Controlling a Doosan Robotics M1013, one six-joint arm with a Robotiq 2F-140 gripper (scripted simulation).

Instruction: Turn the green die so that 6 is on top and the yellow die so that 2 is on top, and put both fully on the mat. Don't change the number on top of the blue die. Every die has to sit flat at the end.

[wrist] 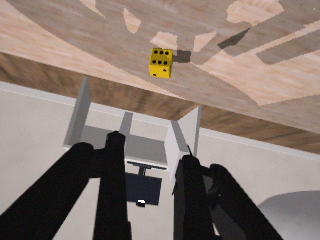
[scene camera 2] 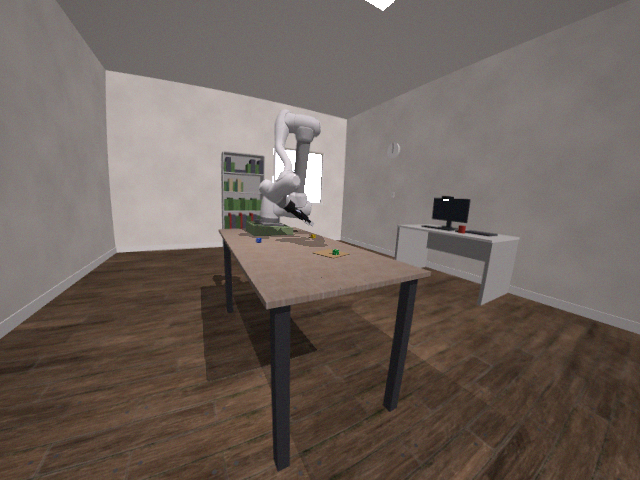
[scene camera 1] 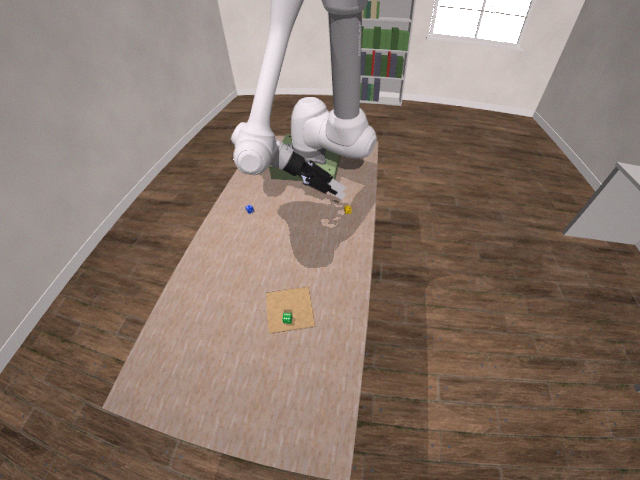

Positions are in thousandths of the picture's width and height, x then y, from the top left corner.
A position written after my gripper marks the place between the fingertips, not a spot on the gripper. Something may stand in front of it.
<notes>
I see my gripper (scene camera 1: 537, 403) and a tan mat (scene camera 1: 465, 628).
My gripper also shows in the wrist view (wrist: 467, 540). The wrist view does not show the tan mat: it is out of frame.
</notes>
